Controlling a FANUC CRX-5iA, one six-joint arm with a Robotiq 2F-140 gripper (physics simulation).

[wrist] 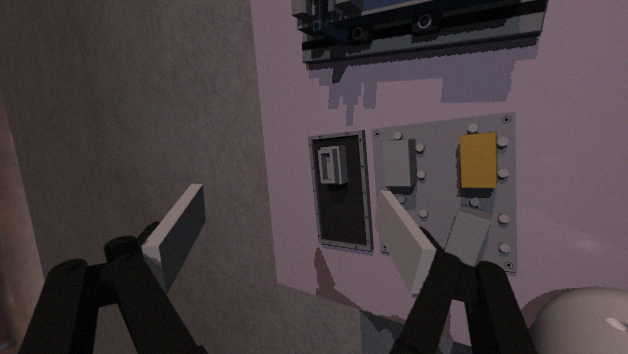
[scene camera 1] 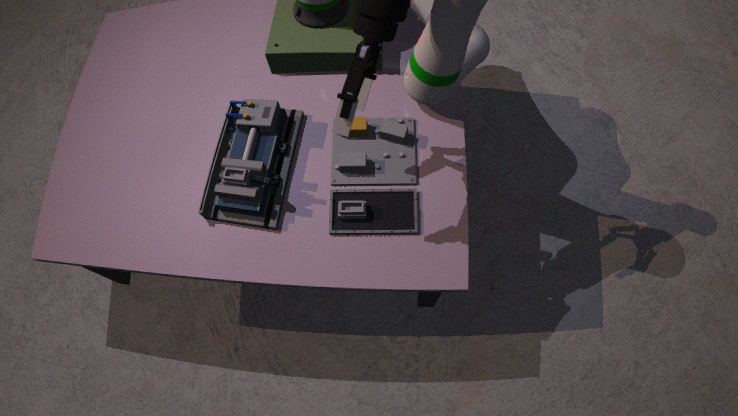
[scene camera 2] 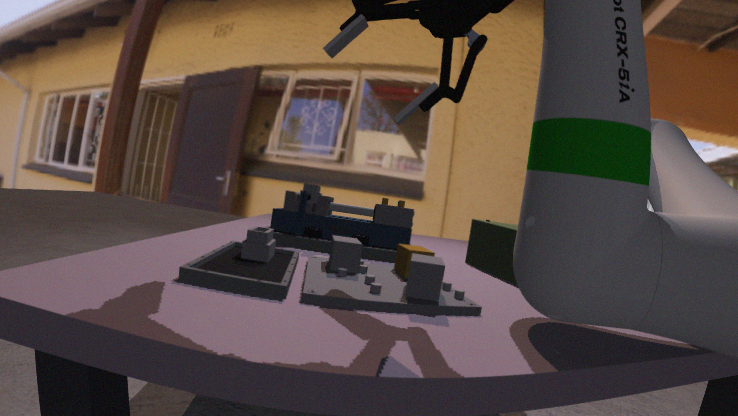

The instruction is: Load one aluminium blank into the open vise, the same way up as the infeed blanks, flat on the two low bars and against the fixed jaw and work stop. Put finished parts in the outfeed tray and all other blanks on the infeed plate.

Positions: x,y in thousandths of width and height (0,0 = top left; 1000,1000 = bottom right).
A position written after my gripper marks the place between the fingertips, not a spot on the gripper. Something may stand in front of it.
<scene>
My gripper (scene camera 2: 488,206) is open, holding nothing. Also in view: a brass blank (wrist: 762,431). I also see a dark outfeed tray (scene camera 2: 307,648).
My gripper also shows in the wrist view (wrist: 467,581) and in scene camera 1 (scene camera 1: 472,290). The dark outfeed tray shows as well in the wrist view (wrist: 545,589) and in scene camera 1 (scene camera 1: 525,506).
</scene>
